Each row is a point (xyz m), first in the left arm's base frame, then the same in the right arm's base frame.
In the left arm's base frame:
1: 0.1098 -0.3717 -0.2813
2: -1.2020 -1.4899 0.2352
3: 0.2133 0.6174 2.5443
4: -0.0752 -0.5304 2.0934
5: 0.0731 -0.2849 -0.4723
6: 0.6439 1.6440 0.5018
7: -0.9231 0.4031 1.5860
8: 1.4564 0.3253 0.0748
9: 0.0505 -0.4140 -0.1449
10: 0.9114 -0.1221 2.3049
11: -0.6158 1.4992 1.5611
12: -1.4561 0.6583 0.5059
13: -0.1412 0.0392 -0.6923
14: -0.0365 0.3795 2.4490
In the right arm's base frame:
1: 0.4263 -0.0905 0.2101
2: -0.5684 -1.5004 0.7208
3: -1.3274 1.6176 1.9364
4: -0.9785 0.4080 2.0747
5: 0.4776 -0.0969 0.0035
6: -0.1601 2.0450 -0.0297
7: -1.6320 0.5791 0.8951
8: 1.0890 1.2615 0.6086
9: 0.3168 -0.1133 0.3169
10: -0.4366 1.3009 2.3810
11: -1.6899 1.6121 0.4198
12: -1.5299 0.1880 -0.2679
13: 0.3377 -0.0103 -0.4116
14: -1.4033 1.2702 1.8958

